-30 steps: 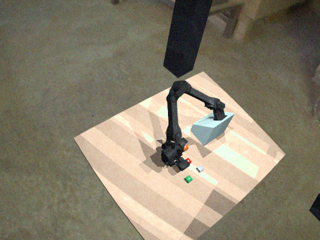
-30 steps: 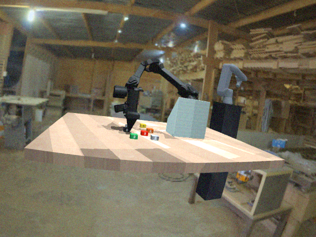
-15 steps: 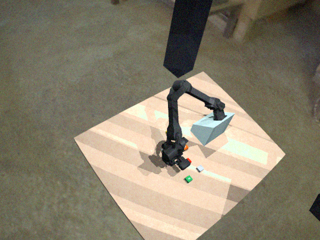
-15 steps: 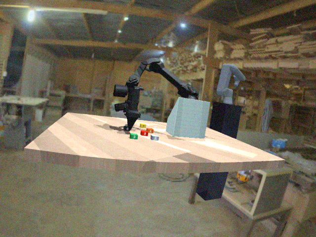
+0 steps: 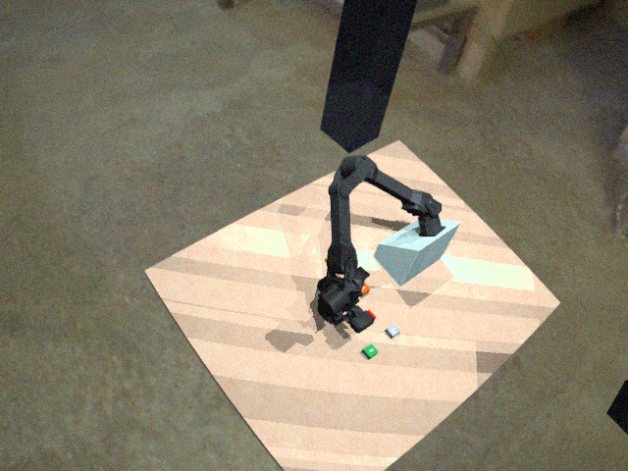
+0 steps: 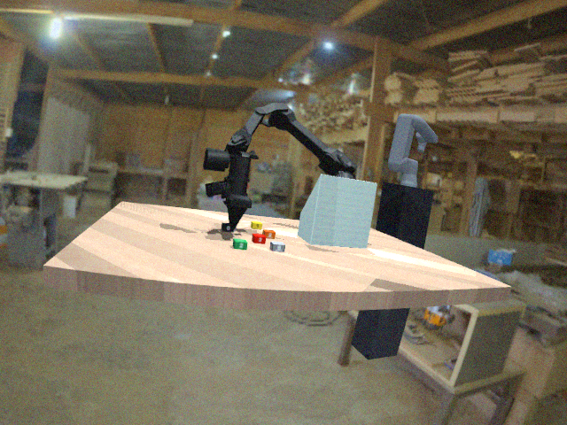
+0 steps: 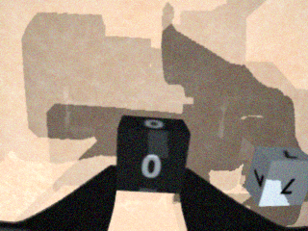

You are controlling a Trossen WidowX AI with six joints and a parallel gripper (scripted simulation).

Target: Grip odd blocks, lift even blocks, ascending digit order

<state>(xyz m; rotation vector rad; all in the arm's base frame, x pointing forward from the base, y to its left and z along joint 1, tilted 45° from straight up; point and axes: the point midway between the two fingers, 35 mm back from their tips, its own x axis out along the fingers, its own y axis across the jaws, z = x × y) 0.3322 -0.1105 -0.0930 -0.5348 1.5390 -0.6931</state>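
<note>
Now: gripper tip 10 mm short of the black block. From my gripper tip the other things lie so: red block (70 mm behind, 50 mm to the left, 10 mm below); then orange block (120 mm behind, 30 mm to the right, 10 mm below); then whitish block (90 mm to the right, 10 mm below, 10 mm behind).
</note>
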